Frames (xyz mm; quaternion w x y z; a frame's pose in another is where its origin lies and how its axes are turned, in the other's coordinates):
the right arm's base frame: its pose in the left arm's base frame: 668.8 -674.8 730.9 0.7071 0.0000 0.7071 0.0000
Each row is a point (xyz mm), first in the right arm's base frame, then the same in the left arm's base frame.
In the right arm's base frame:
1: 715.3 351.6 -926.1
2: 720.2 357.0 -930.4
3: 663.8 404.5 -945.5
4: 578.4 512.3 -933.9
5: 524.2 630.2 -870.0
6: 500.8 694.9 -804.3
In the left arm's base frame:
1: -257.3 -323.2 15.6
2: -261.6 -317.8 10.7
3: -276.7 -270.3 67.1
4: -265.1 -162.5 152.5
5: -201.2 -44.6 206.7
6: -135.5 20.1 230.1

